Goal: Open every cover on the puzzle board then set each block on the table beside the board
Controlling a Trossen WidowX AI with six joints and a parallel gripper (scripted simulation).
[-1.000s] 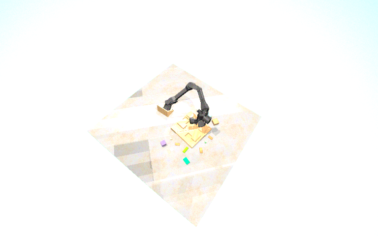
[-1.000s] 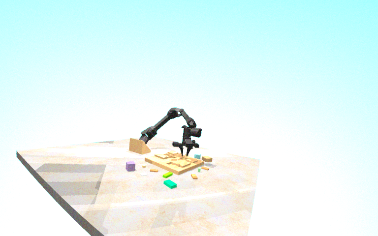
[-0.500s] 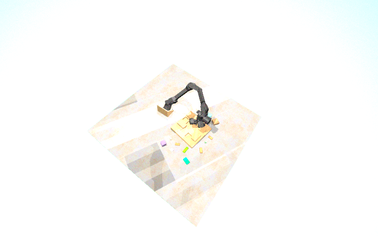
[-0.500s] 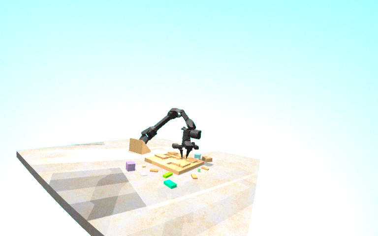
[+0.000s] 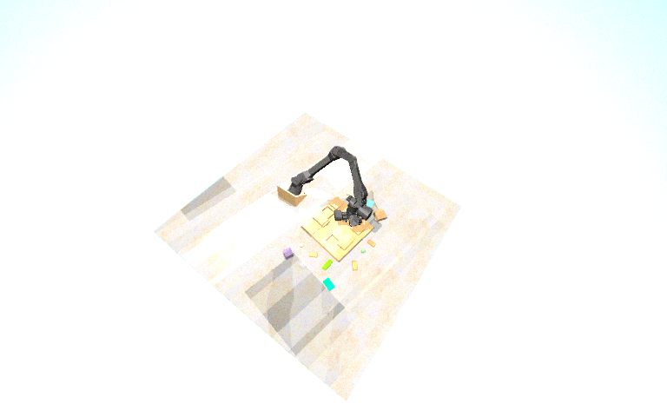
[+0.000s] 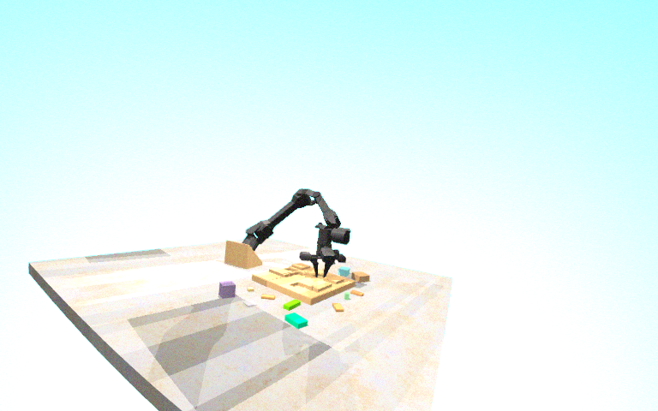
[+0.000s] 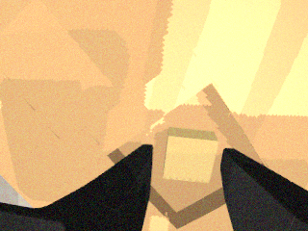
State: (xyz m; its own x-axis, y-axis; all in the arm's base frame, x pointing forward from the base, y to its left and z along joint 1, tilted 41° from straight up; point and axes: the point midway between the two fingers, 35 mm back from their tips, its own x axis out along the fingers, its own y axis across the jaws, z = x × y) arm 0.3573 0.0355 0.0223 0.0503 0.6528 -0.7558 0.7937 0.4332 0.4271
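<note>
Now: gripper tip 40 mm past the tan puzzle board and 40 mm to the left of it. Round my gripper tip: light cyan block: 50 mm ahead, 180 mm to the left; teal block: 90 mm ahead, 370 mm to the right, 10 mm below; bright green bar: 30 mm ahead, 290 mm to the right, 10 mm below.
</note>
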